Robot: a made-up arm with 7 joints. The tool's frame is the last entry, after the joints. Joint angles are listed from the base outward.
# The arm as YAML. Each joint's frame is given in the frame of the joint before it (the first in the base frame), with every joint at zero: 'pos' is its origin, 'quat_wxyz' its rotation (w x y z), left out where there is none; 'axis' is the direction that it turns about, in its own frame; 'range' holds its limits. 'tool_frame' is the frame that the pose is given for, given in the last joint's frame.
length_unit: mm
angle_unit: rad
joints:
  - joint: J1
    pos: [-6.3, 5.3, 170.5]
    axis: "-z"
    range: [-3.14, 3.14]
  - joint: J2
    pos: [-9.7, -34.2, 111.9]
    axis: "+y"
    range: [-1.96, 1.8]
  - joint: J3
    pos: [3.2, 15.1, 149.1]
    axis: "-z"
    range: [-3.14, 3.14]
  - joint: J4
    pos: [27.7, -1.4, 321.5]
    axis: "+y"
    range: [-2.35, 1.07]
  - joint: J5
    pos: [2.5, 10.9, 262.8]
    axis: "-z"
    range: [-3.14, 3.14]
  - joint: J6
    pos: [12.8, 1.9, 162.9]
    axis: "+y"
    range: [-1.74, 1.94]
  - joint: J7
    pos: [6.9, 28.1, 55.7]
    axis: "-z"
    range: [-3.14, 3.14]
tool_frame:
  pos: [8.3, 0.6, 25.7]
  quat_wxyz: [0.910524, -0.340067, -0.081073, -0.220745]
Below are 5 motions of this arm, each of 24 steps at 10 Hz.
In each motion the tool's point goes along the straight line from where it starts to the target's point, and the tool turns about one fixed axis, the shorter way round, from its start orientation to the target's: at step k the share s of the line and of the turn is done. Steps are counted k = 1, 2, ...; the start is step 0. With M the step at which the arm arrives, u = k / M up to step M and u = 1 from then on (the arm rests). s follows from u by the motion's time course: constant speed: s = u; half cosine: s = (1 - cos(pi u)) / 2; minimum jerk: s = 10 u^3 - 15 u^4 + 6 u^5.
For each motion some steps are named. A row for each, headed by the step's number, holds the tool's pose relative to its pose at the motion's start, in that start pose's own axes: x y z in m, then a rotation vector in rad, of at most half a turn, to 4 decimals.
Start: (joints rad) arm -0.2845 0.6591 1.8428 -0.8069 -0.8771 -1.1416 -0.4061
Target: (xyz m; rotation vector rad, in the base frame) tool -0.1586 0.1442 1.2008 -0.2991 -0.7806 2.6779
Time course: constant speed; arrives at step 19
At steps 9, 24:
9: -0.1762 -0.3064 -0.0198 0.6328 -0.8564 0.3818
24: -0.3719 -0.6469 -0.0419 1.3360 -1.8080 0.8060

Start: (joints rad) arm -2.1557 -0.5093 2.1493 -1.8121 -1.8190 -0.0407 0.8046
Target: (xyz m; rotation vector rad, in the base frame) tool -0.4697 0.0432 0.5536 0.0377 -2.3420 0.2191
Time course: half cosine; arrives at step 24
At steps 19, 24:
19: -0.0611 0.0599 0.2163 0.6046 -0.4262 -0.2444
24: -0.0682 0.0668 0.2413 0.6743 -0.4753 -0.2726

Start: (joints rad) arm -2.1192 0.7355 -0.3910 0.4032 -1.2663 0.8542 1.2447
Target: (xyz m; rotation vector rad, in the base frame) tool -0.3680 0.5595 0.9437 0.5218 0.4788 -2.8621
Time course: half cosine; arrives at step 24
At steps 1, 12, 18, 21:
1: -0.0006 -0.0001 -0.0004 0.0022 -0.0032 0.0004
12: -0.0759 -0.0059 -0.0461 0.2568 -0.3719 0.0411
18: -0.1296 -0.0101 -0.0787 0.4385 -0.6348 0.0702
21: -0.1461 -0.0114 -0.0887 0.4941 -0.7154 0.0791

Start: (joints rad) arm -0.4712 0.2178 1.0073 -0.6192 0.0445 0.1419 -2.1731
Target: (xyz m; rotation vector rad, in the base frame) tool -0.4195 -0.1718 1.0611 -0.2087 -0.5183 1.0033
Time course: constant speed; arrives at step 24
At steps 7, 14, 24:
7: -0.1461 0.0714 0.0548 0.1430 -0.0204 -0.1014
14: -0.2922 0.1427 0.1097 0.2860 -0.0409 -0.2028
24: -0.5009 0.2447 0.1880 0.4902 -0.0701 -0.3477

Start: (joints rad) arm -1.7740 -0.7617 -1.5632 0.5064 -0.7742 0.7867 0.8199
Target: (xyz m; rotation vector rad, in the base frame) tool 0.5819 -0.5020 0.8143 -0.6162 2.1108 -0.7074
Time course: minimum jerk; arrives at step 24
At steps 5, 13, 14, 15, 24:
5: -0.0370 0.0253 -0.0186 -0.0270 -0.0751 -0.0293
13: -0.3316 0.2267 -0.1663 -0.2421 -0.6726 -0.2628
14: -0.3750 0.2564 -0.1881 -0.2738 -0.7606 -0.2972
15: -0.4160 0.2844 -0.2086 -0.3037 -0.8438 -0.3297
24: -0.5739 0.3924 -0.2879 -0.4190 -1.1642 -0.4548

